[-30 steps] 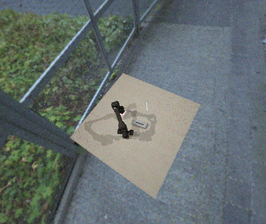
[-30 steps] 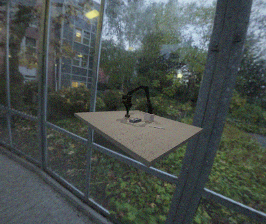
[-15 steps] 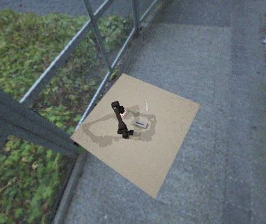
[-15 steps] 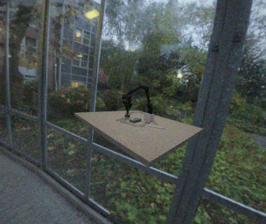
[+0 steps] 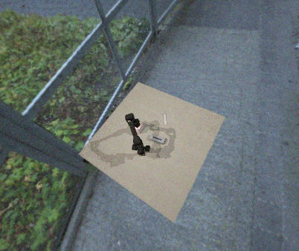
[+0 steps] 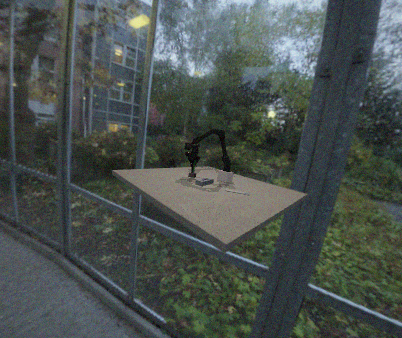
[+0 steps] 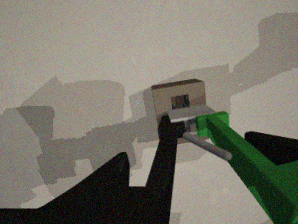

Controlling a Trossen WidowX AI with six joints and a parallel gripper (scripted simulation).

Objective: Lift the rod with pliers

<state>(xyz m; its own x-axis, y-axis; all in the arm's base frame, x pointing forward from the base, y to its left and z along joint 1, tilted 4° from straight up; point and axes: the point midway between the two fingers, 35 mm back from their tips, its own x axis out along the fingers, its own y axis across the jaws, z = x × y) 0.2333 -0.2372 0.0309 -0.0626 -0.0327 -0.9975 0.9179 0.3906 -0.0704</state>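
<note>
Right now my gripper tip is 5 cm short of the grey block, 22 cm to the right of it and 8 cm above it. Also, from my gripper tip: white bar: 2 cm behind, 54 cm to the left, 10 cm below; then dark holster: 1 cm behind, 9 cm below; then dark rod: 6 cm ahead, 23 cm to the left, 9 cm below.
</note>
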